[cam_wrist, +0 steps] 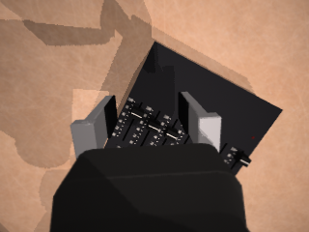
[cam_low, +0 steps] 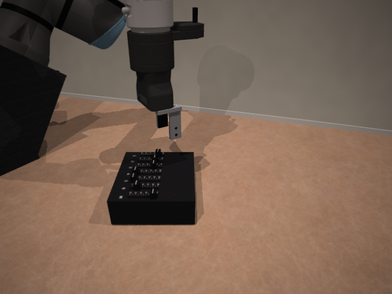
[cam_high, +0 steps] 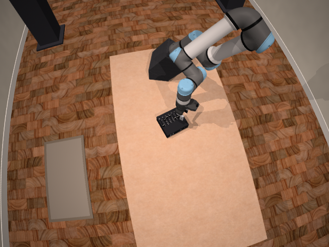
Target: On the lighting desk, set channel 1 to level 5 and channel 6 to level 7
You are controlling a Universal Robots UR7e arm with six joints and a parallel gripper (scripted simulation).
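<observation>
My gripper is now 6 cm above the channel 1 fader cap and 2 cm past it. Round my hand: channel 2 fader cap (6 cm below, 3 cm to the right, 2 cm behind); channel 4 fader cap (8 cm to the right, 6 cm below, 4 cm behind); channel 3 fader cap (6 cm below, 5 cm to the right, 2 cm behind).
</observation>
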